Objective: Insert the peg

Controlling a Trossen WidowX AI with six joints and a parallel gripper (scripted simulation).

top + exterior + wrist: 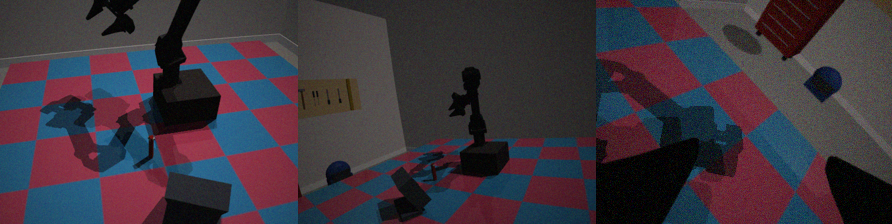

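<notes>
The peg lies 36 cm ahead of my gripper tip, 21 cm below it and 11 cm to the left of it. Round my gripper tip: dark stand: 58 cm ahead, 26 cm below, 15 cm to the left; then sloped panel: 56 cm ahead, 19 cm below, 16 cm to the left.
</notes>
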